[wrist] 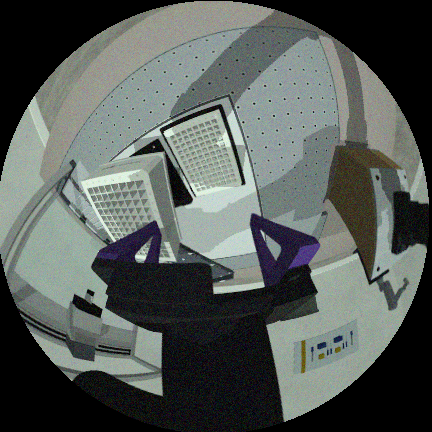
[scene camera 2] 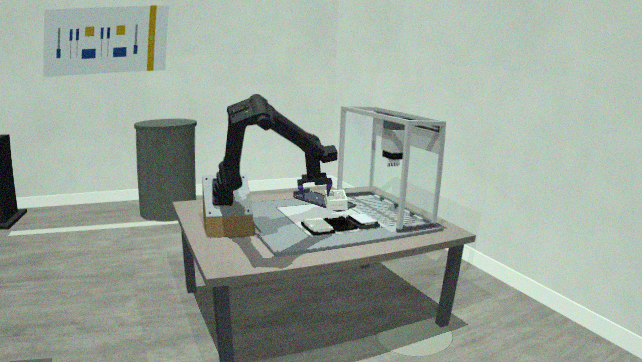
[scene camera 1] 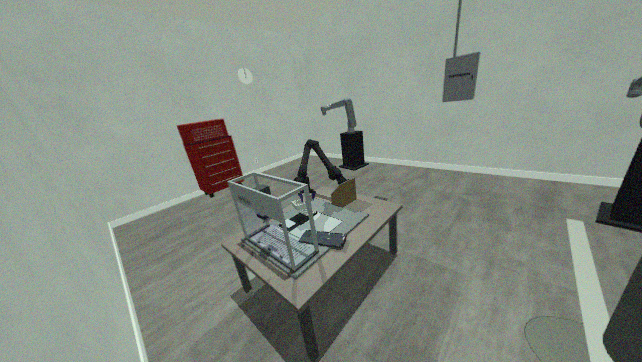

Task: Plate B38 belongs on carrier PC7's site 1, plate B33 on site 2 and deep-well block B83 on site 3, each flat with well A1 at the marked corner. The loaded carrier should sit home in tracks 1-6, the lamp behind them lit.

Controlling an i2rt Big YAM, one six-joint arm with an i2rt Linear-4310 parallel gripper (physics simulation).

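Pixels of known places: gripper, fingertip midpoint: (wrist: 205,220) (scene camera 2: 316,198); arm's base, link origin: (wrist: 400,221) (scene camera 2: 222,192) (scene camera 1: 344,184).
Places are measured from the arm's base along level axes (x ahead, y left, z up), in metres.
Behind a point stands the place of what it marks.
Note:
My gripper (scene camera 1: 307,196) @(x 0.391, y -0.043, z -0.025 m) (scene camera 2: 315,192) @(x 0.391, y -0.043, z -0.025 m) (wrist: 205,220) @(x 0.391, y -0.043, z -0.025 m) is open above the work area. The white deep-well block (scene camera 2: 337,199) @(x 0.464, y -0.107, z -0.014 m) (wrist: 130,200) @(x 0.455, y -0.088, z -0.019 m) is tilted in the wrist view, outside the gap, with one purple finger crossing its edge; its support is unclear. A white plate (scene camera 2: 318,225) @(x 0.393, y -0.088, z -0.130 m) (wrist: 202,150) @(x 0.396, y -0.082, z -0.128 m) lies in a black nest. A second white plate (scene camera 2: 364,219) @(x 0.612, y -0.055, z -0.127 m) lies at the row's deck-side end, hidden in the wrist view. Between them is a bare black nest (scene camera 2: 341,223) @(x 0.508, y -0.048, z -0.142 m) (wrist: 182,192) @(x 0.457, y -0.005, z -0.141 m). Labels, A1 corners and the lamp are unreadable. I cannot tell which part is carrier PC7.
The nests stand on a white panel (scene camera 2: 292,212) @(x 0.340, y 0.166, z -0.153 m) (wrist: 215,225) @(x 0.416, y 0.112, z -0.153 m). A dark slab (scene camera 1: 322,239) @(x 0.542, y 0.324, z -0.143 m) (scene camera 2: 310,198) @(x 0.474, y 0.346, z -0.143 m) lies at its far side in scene view 2. The ribbed deck (scene camera 2: 380,207) @(x 0.787, y 0.170, z -0.152 m) sits inside a framed enclosure (scene camera 2: 405,175) @(x 0.730, y -0.179, z 0.098 m), under a pipetting head (scene camera 2: 392,145) @(x 0.784, y 0.080, z 0.177 m). The arm's brown base (scene camera 2: 230,226) @(x 0.026, y -0.072, z -0.123 m) (wrist: 355,200) @(x 0.116, y 0.007, z -0.080 m) stands opposite.

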